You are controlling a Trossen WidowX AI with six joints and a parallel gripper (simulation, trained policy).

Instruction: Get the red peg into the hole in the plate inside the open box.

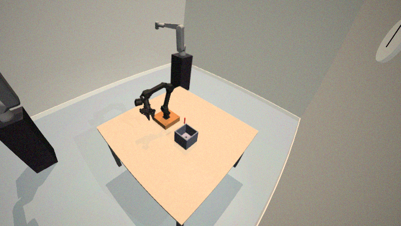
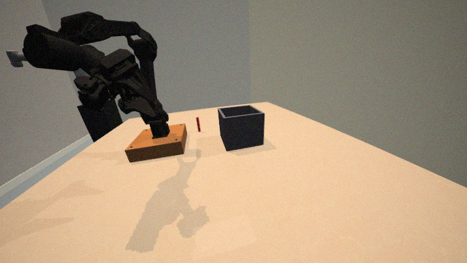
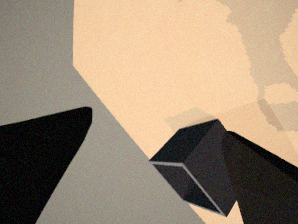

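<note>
Now: gripper tip 37 cm to the right of the red peg, 18 cm above it and 8 cm short of it. Also, from my gripper tip: plate 26 cm ahead, 20 cm to the left, 17 cm below.
</note>
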